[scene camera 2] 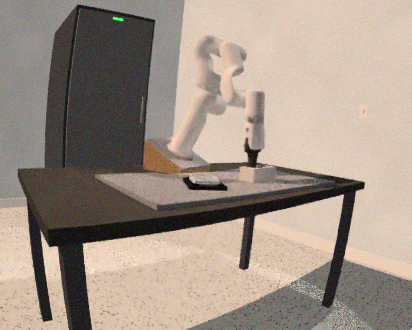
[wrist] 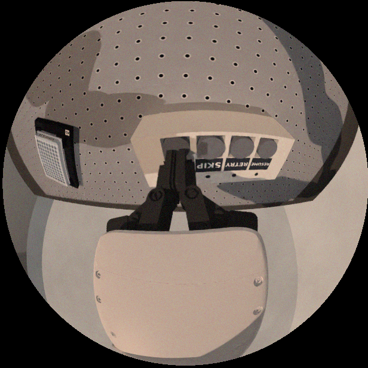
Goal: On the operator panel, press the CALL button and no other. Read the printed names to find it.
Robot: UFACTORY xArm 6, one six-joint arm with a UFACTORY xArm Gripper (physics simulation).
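Places are measured from the arm's base along level axes (x ahead, y left, z up), in millimetres.
Pixels of known places: gripper, fingertip midpoint: (scene camera 2: 251, 167); arm's base, link origin: (scene camera 2: 179, 151).
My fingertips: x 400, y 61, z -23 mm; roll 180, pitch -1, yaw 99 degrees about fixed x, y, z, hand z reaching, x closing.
For each thing: its top centre in the pictures, then the offset to it from my fingertips. "spot": a spot on its surface instead. Level surfaces: height alone.
- operator panel, top centre: (scene camera 2: 258, 166) dx -1, dy +44, dz +3 mm
- white well plate, top centre: (scene camera 2: 204, 177) dx +7, dy -250, dz -27 mm
- black holder, surface spot: (scene camera 2: 217, 187) spot: dx +91, dy -264, dz -43 mm
- grey perforated board, surface height: dz -53 mm
- dark table, surface height: dz -66 mm
The operator panel (scene camera 2: 256, 174) (wrist: 215, 123) is a light box with a row of round grey buttons. In the wrist view the printed names appear upside down: the SKIP button (wrist: 210, 145), the RETRY button (wrist: 242, 146) and the RESUME button (wrist: 267, 147). A leftmost button (wrist: 175, 144) shows partly behind the fingers, and its name is hidden by them; the word CALL cannot be read. My gripper (scene camera 2: 252, 165) (wrist: 178, 160) is shut with nothing between the fingers. Its tips are over the leftmost button, at or very near its face; contact cannot be told.
A white well plate (scene camera 2: 204, 179) (wrist: 52, 159) sits on a black holder (scene camera 2: 217, 187) (wrist: 71, 150) to the left of the panel. Both stand on the grey perforated board (scene camera 2: 150, 192) (wrist: 175, 70) on the dark table (scene camera 2: 55, 205). A tall dark cabinet (scene camera 2: 107, 90) stands behind the table.
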